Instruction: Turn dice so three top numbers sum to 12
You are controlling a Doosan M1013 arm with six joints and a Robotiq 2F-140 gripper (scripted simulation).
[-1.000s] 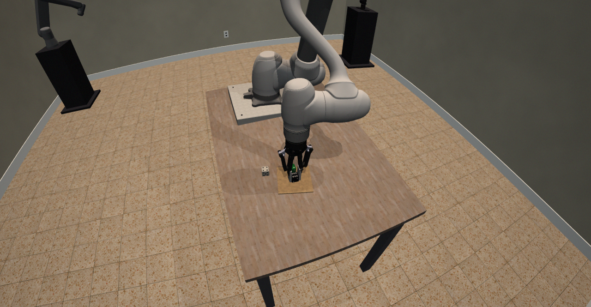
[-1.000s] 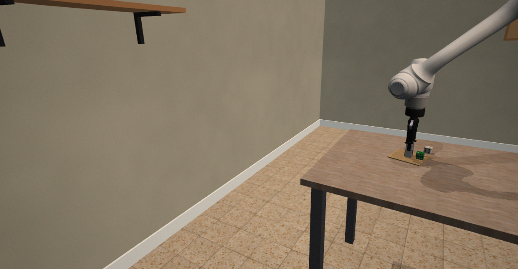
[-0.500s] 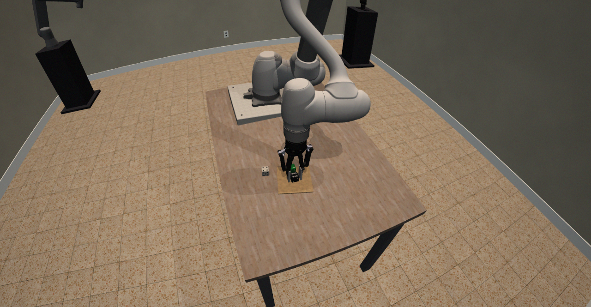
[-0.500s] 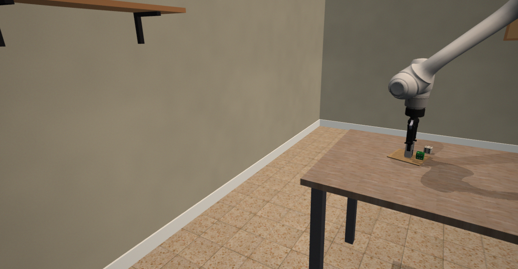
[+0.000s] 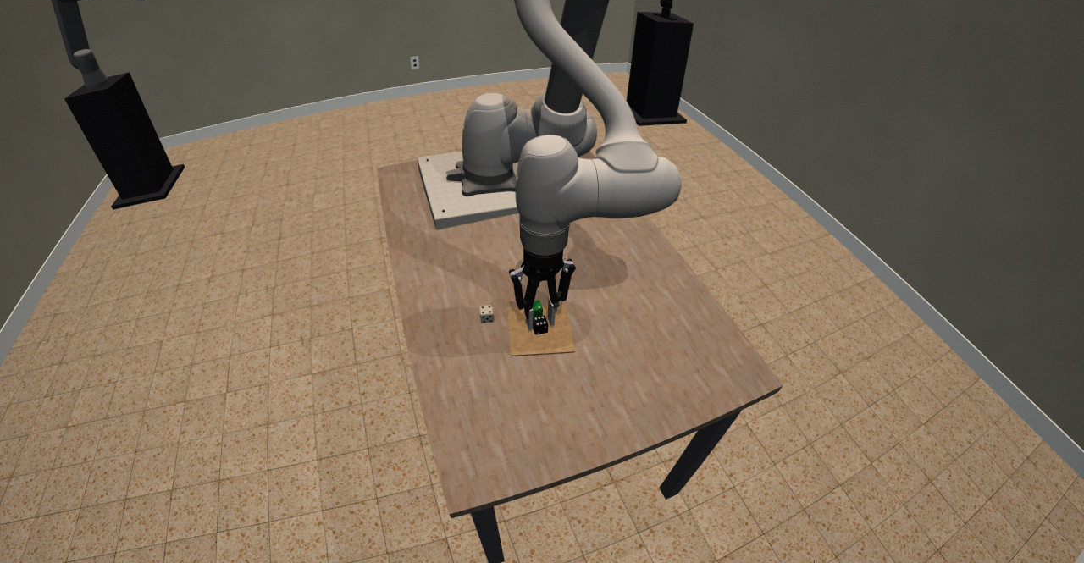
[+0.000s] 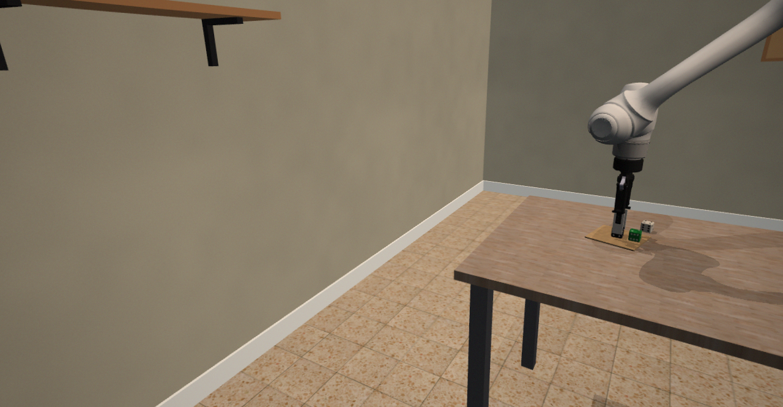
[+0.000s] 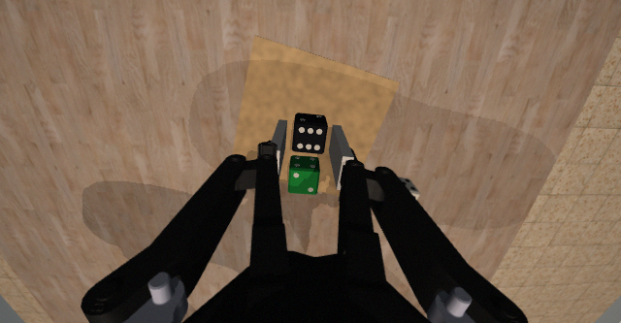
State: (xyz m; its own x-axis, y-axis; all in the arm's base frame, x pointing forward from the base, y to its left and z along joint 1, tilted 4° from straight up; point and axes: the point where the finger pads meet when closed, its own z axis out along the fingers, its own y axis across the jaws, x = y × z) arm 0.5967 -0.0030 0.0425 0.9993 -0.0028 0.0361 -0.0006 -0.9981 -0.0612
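My gripper is now 40 mm above the black die. Round my hand: white die (60 mm behind, 110 mm to the right, 40 mm below); green die (40 mm behind, 40 mm below); tan mat (50 mm below).
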